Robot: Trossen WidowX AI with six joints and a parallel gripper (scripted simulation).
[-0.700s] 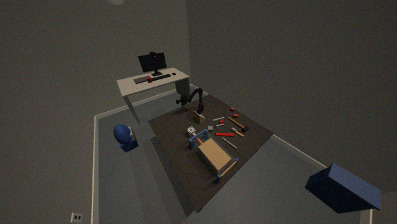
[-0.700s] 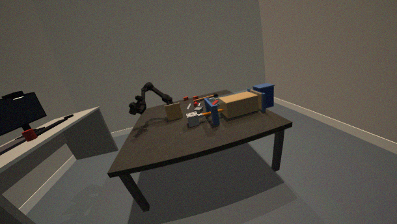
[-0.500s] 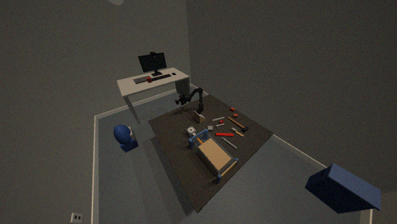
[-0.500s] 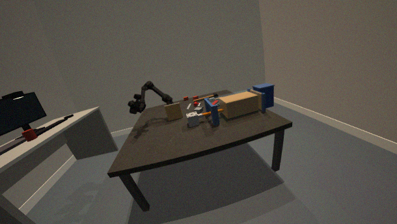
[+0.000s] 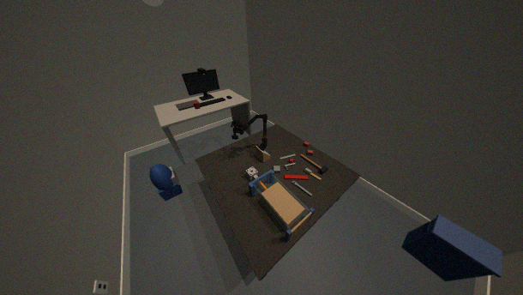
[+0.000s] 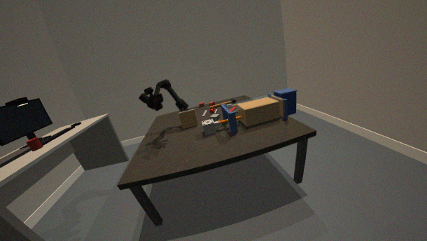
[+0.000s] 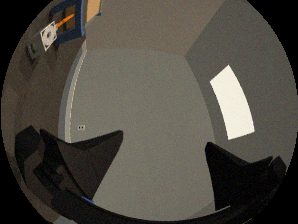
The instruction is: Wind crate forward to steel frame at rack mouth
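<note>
My gripper tip is 47 cm to the right of the winch handle, 41 cm short of it and 38 cm above it. From my gripper tip the other things lie so: grey block (39 cm ahead, 38 cm below, 30 cm to the left); grey hand winch (36 cm below, 30 cm ahead, 2 cm to the left); blue frame (48 cm ahead, 29 cm below, 5 cm to the left).
</note>
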